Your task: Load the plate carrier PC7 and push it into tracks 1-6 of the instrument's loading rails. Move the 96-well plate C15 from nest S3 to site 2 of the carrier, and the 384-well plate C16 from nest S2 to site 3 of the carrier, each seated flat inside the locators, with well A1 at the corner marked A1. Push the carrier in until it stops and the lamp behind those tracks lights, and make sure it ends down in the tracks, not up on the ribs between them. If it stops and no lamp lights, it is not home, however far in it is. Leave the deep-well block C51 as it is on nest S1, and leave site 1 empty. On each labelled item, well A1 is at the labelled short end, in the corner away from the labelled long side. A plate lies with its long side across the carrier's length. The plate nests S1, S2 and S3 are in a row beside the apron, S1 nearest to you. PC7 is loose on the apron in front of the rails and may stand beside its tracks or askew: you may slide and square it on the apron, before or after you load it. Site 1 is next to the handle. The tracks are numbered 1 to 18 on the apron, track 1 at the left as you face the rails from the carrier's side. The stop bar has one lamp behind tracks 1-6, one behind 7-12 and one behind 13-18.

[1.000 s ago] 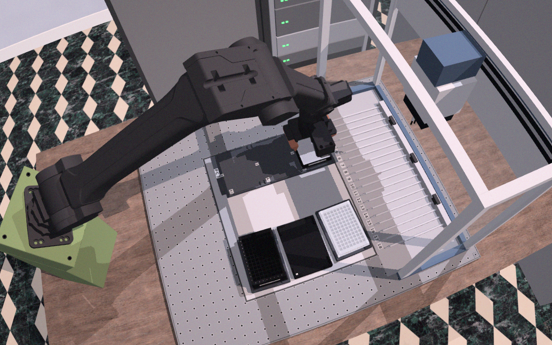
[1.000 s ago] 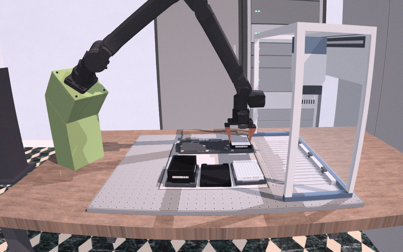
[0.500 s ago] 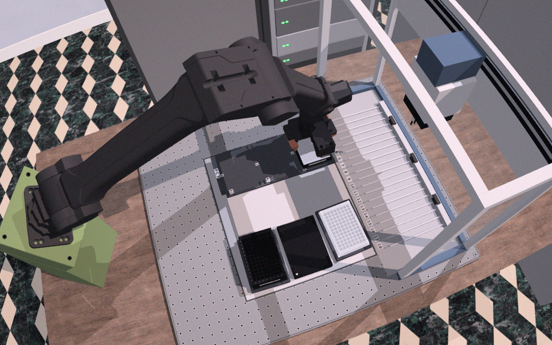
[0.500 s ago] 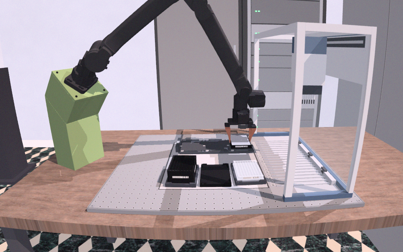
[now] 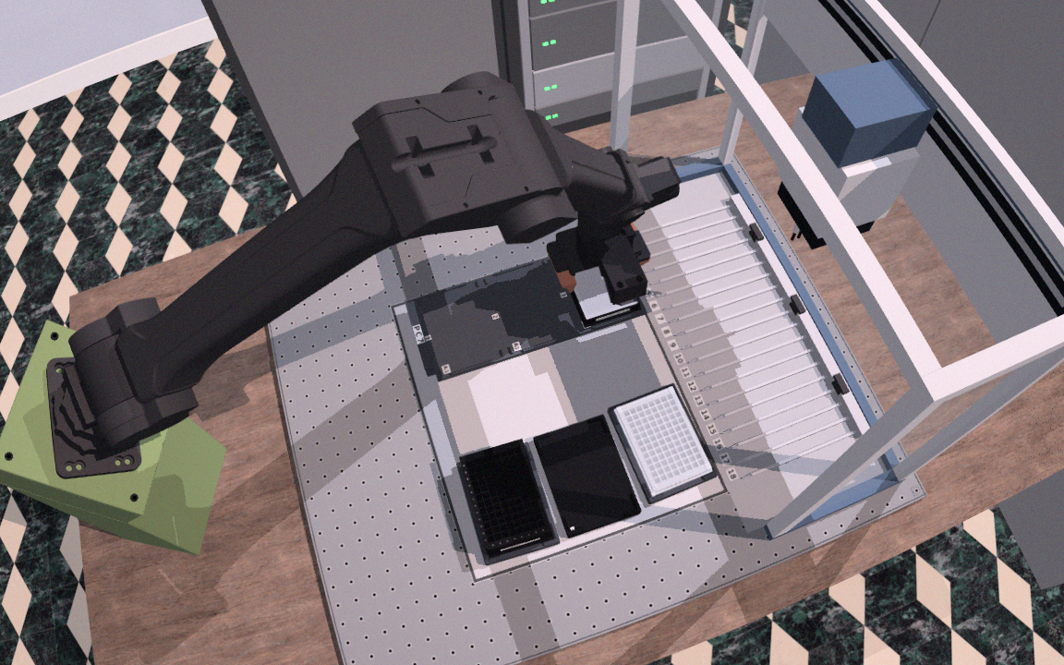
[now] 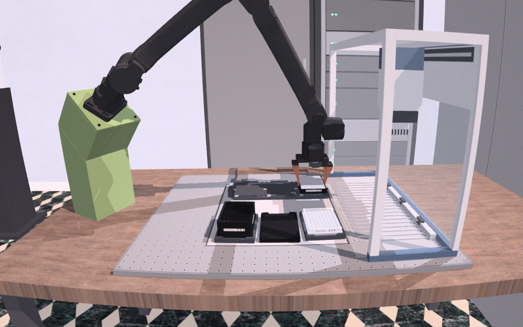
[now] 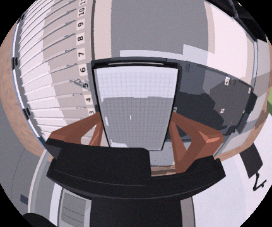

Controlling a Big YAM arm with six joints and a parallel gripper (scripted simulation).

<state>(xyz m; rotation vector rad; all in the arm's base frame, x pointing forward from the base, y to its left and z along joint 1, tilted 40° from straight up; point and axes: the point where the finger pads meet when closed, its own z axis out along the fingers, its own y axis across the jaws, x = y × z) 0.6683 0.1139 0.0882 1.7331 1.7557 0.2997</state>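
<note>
The white 96-well plate C15 is 3 cm behind my hand, 25 cm to the right of it and 1 cm below it. Also, from my hand: nest S2: 14 cm behind, 25 cm to the right, 2 cm below; dark carrier PC7: 11 cm behind, 1 cm to the left, 1 cm below; nest S3: 3 cm behind, 25 cm to the right, 2 cm below.
</note>
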